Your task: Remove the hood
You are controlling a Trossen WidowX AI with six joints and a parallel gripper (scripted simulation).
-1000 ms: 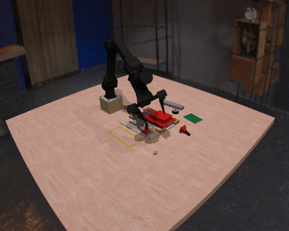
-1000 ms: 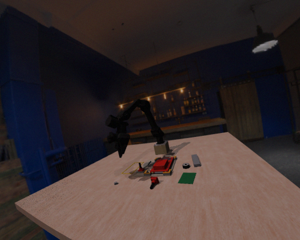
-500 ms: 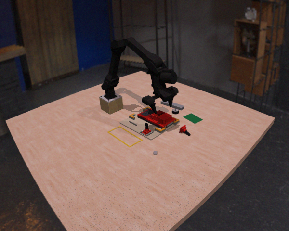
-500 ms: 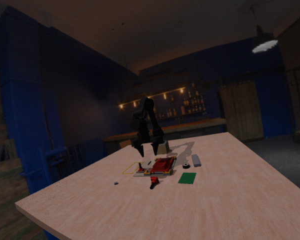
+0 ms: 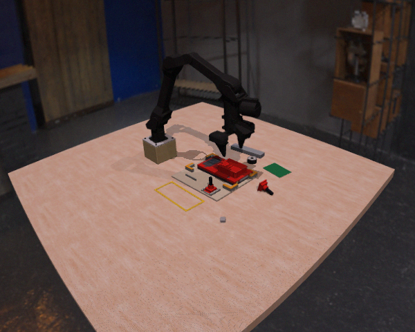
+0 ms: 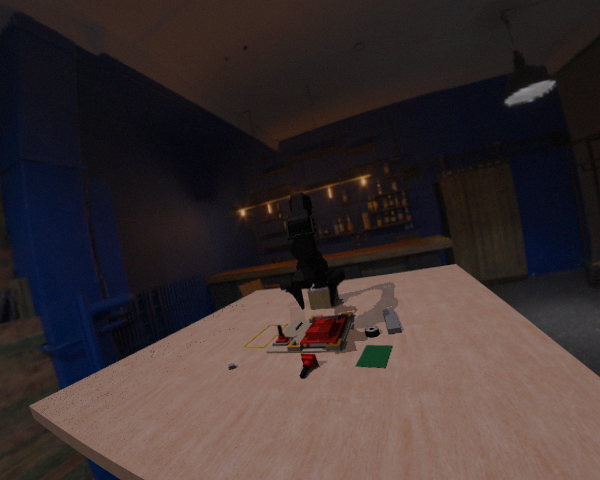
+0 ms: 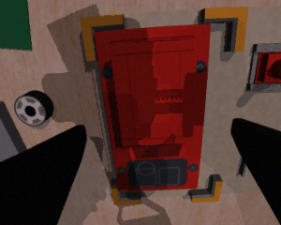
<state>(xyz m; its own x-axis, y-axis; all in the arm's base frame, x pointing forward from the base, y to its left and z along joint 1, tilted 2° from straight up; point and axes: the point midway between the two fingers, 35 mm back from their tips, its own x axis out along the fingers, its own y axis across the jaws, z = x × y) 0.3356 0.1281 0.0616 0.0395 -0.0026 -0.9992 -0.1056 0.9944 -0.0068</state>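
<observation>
The red hood is 6 cm below my gripper tip. From my gripper tip the other things lie so: beige baseplate (4 cm behind, 4 cm to the right, 9 cm below); then black wheel (4 cm behind, 14 cm to the left, 10 cm below); then green plate (8 cm ahead, 17 cm to the left, 10 cm below).
</observation>
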